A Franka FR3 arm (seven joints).
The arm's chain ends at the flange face. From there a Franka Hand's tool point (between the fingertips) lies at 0.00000 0.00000 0.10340 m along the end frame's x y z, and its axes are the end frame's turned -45 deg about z.
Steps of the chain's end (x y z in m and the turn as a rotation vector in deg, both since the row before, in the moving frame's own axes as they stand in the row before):
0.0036, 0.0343, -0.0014, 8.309, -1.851, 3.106
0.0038, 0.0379, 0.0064, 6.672, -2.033, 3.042
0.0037, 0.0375, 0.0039, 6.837, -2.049, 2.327
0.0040, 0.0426, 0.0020, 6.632, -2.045, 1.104
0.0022, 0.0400, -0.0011, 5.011, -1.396, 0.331
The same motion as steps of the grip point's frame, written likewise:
-0.0132, 0.0141, -0.0025, 7.184, 4.566, 3.106
-0.0179, 0.0186, 0.0056, 6.155, 3.280, 3.042
-0.0176, 0.0179, 0.0031, 6.283, 3.386, 2.327
-0.0213, 0.0220, 0.0012, 6.136, 3.243, 1.104
-0.0221, 0.0217, -0.0015, 4.530, 2.556, 0.331

